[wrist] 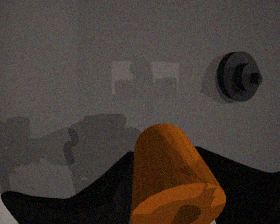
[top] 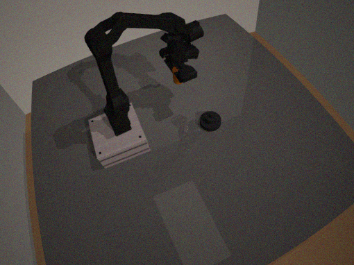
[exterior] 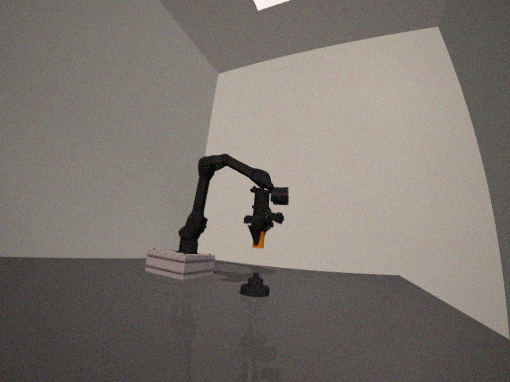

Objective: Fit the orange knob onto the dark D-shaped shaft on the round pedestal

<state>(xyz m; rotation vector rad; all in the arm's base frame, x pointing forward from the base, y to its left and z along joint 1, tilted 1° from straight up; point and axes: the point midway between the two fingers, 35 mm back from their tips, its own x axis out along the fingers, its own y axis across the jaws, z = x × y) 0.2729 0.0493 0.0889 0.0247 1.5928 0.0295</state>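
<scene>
Now: gripper tip 16 cm to the left of the dark round pedestal, 11 cm above it and 5 cm short of it. From my gripper tip the other things lie so: orange knob 2 cm above.
</scene>
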